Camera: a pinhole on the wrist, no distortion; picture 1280 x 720 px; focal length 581.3 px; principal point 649.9 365.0 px. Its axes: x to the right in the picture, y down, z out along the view. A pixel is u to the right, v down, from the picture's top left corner.
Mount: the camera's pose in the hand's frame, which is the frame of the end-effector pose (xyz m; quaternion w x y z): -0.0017 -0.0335 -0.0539 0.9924 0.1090 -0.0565 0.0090
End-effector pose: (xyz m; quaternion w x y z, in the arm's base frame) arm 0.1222 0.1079 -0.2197 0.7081 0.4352 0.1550 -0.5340
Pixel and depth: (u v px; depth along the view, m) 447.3 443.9 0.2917
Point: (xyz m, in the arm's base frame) -0.0376 0.0128 -0.0236
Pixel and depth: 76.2 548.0 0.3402
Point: -0.0895 0.1374 0.1849
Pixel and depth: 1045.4 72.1 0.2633
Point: -0.0629 -0.1484 -0.3112
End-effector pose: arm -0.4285 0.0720 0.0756 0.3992 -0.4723 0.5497 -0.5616
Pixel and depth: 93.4 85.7 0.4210
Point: -0.0447 0.4614 0.3446
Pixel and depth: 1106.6 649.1 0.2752
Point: -0.2148 -0.1680 0.0396
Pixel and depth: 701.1 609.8 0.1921
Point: -0.2797 0.0435 0.0634
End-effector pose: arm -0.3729 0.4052 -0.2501 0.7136 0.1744 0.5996 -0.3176
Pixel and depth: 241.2 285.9 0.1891
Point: -0.3706 0.3002 -0.0642
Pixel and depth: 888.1 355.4 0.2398
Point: -0.2855 0.2036 -0.2640
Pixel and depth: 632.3 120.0 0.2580
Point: -0.3772 0.1610 -0.1530
